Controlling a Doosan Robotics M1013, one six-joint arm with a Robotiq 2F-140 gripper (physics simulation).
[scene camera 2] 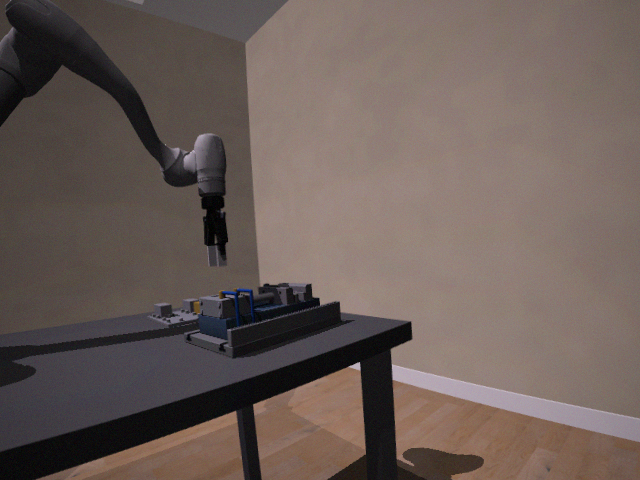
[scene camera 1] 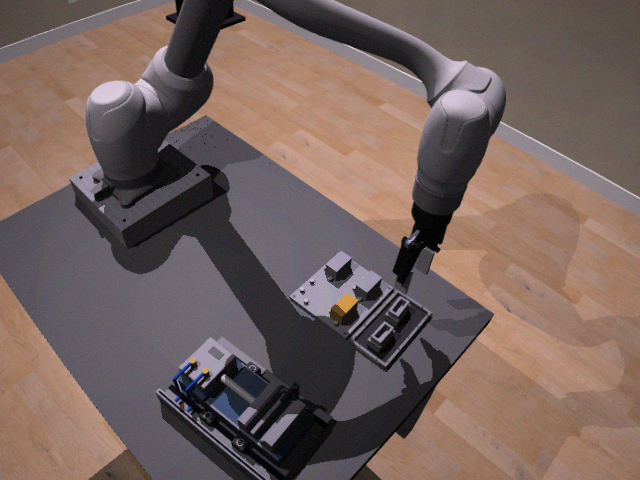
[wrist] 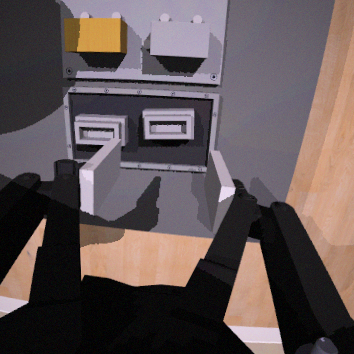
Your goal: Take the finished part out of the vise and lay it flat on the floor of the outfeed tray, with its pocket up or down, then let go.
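Where they show: gripper, between the fingertips: (scene camera 2: 217, 266) (scene camera 1: 411, 280) (wrist: 163, 162); arm's base, origin of its link: (scene camera 1: 135, 176).
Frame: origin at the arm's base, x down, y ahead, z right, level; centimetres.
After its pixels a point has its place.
Observation:
My gripper (scene camera 1: 413, 272) @(x -7.1, y 76.5, z -20.5 cm) (scene camera 2: 216, 255) @(x -7.1, y 76.5, z -20.5 cm) (wrist: 163, 162) @(x -7.1, y 76.5, z -20.5 cm) is open and empty, raised above the table at the outfeed tray's outer side. The outfeed tray (scene camera 1: 408, 341) @(x 6.3, y 82.4, z -16.1 cm) (wrist: 155, 93) @(x 5.9, y 72.5, z -18.2 cm) has a raised, screwed rim and a dark floor. One pale grey finished part (scene camera 1: 393, 314) @(x 3.4, y 76.2, z -17.5 cm) (wrist: 168, 112) @(x 4.4, y 74.4, z -20.0 cm) lies flat on the tray floor, pocket up, clear of the fingers. A second such part (scene camera 1: 378, 343) @(x 3.6, y 78.5, z -9.4 cm) (wrist: 100, 120) @(x 4.1, y 76.1, z -12.2 cm) lies beside it with its pocket up; my left fingertip overlaps its corner in the wrist view. The vise (scene camera 1: 262, 405) @(x -2.3, y 73.2, z 19.7 cm) (scene camera 2: 281, 295) @(x -0.9, y 71.8, z 23.1 cm) has its jaws apart, and no part shows between them.
Next to the tray is a light plate (scene camera 1: 320, 289) @(x 6.3, y 58.4, z -12.5 cm) (wrist: 140, 77) @(x 6.3, y 70.9, z -16.2 cm) with pins. It carries a yellow block (scene camera 1: 345, 308) @(x 2.7, y 67.6, z -10.6 cm) (wrist: 100, 36) @(x 2.7, y 66.9, z -12.3 cm) and grey blocks (scene camera 1: 338, 265) (wrist: 180, 39). Blue hoses (scene camera 1: 197, 380) @(x -3.8, y 61.5, z 25.4 cm) (scene camera 2: 245, 292) @(x -3.5, y 61.1, z 26.7 cm) rise at the vise's end. The table edge runs close to the tray.

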